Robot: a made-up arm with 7 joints.
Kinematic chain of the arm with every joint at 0, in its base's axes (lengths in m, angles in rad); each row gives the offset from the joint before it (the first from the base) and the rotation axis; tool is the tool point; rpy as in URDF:
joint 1: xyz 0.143 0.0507 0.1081 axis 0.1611 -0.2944 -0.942
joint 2: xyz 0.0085 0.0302 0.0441 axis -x
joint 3: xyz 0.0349 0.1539 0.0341 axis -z
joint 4: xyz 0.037 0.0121 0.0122 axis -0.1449 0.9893 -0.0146
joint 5: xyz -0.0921 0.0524 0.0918 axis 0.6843 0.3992 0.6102
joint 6: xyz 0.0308 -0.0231 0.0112 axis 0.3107 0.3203 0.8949
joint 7: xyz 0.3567 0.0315 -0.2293 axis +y
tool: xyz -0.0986 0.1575 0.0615 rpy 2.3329 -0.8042 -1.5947
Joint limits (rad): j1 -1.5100..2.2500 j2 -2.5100..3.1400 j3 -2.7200..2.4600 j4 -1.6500..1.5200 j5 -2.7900..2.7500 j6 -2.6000..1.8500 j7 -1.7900..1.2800
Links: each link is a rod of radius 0.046 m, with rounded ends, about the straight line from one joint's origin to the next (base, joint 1, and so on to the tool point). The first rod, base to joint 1, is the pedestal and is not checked.
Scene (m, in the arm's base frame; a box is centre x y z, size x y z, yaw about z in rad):
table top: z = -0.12
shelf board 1: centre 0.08 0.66 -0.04 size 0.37 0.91 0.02 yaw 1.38
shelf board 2: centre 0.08 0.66 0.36 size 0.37 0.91 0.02 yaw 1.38
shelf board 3: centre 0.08 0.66 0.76 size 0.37 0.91 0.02 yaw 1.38
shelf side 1: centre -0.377 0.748 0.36 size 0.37 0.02 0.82 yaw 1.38
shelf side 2: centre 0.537 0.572 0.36 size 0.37 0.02 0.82 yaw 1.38
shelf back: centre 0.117 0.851 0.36 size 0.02 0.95 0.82 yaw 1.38
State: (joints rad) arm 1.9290 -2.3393 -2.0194 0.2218 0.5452 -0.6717 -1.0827
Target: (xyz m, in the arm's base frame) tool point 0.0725 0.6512 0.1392
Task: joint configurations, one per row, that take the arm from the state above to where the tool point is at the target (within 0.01 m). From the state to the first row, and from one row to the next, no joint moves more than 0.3 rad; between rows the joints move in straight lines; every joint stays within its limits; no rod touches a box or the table.
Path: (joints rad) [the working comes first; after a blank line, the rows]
Joints at the target: 2.0959 -2.4431 -1.0873 0.2775 1.3555 -0.1787 -1.7900
Straight joint move there: touches shelf board 2.

1: 1.9089 -2.3962 -1.7738 0.0859 0.4320 -0.5724 -0.9647
2: 1.8888 -2.4531 -1.5283 -0.0499 0.3187 -0.4732 -0.8468
3: 1.8687 -2.5100 -1.2827 -0.1858 0.2055 -0.3739 -0.7288
4: 1.9450 -2.5075 -1.4095 -0.3160 0.1089 -0.1209 -0.8038
5: 2.0212 -2.5050 -1.5364 -0.4463 0.0124 0.1322 -0.8787
6: 2.0975 -2.5026 -1.6632 -0.5765 -0.0841 0.3852 -0.9537
7: 2.1737 -2.5001 -1.7900 -0.7068 -0.1806 0.6383 -1.0286
8: 2.2500 -2.4976 -1.9168 -0.8370 -0.2772 0.8913 -1.1036
9: 2.2243 -2.4885 -1.7786 -0.6512 -0.0050 0.7130 -1.2180
10: 2.1986 -2.4795 -1.6403 -0.4655 0.2671 0.5346 -1.3324
11: 2.1729 -2.4704 -1.5021 -0.2797 0.5392 0.3563 -1.4468
12: 2.1472 -2.4613 -1.3638 -0.0940 0.8113 0.1780 -1.5612
13: 2.1216 -2.4522 -1.2256 0.0918 1.0834 -0.0003 -1.6756
14: 2.0959 -2.4431 -1.0873 0.2775 1.3555 -0.1787 -1.7900

